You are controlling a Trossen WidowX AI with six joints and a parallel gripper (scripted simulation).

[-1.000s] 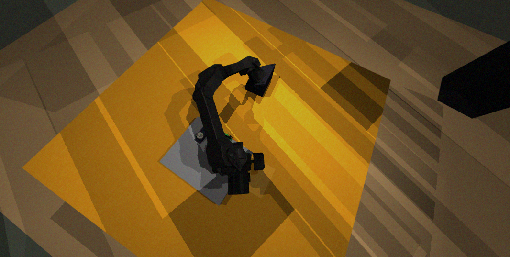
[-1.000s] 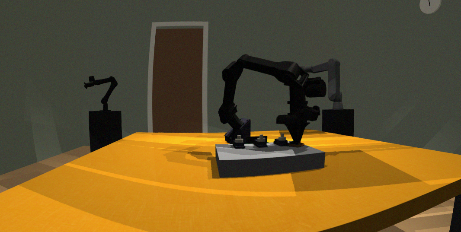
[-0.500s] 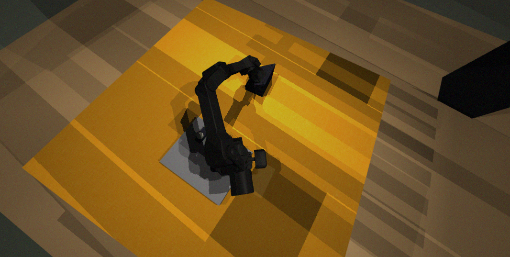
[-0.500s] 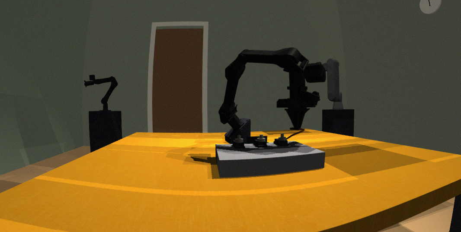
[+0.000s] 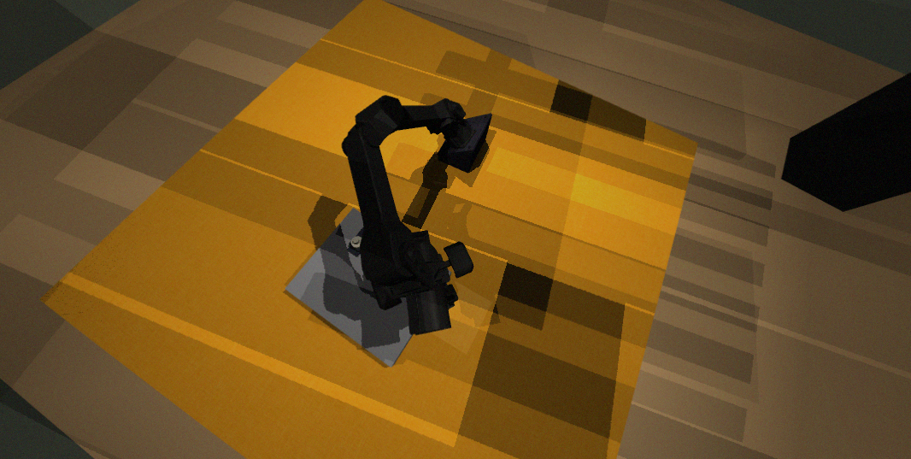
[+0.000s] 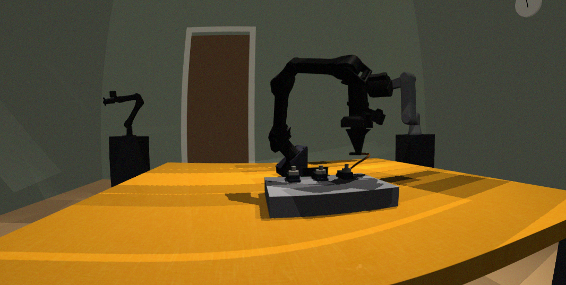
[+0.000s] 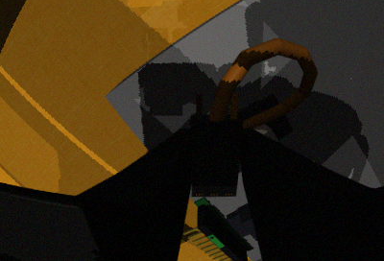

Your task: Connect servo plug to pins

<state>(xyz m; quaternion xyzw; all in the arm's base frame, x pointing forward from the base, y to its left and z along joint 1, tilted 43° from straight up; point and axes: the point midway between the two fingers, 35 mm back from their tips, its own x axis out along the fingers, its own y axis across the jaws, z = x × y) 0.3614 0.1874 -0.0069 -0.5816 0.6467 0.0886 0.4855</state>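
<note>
My gripper tip is 5 cm past the green band, 10 cm to the left of it and 4 cm above it. The rest, counted from my gripper tip: servo (11 cm to the right, 7 cm below); grey holder (11 cm ahead, 11 cm to the right, 9 cm below).
</note>
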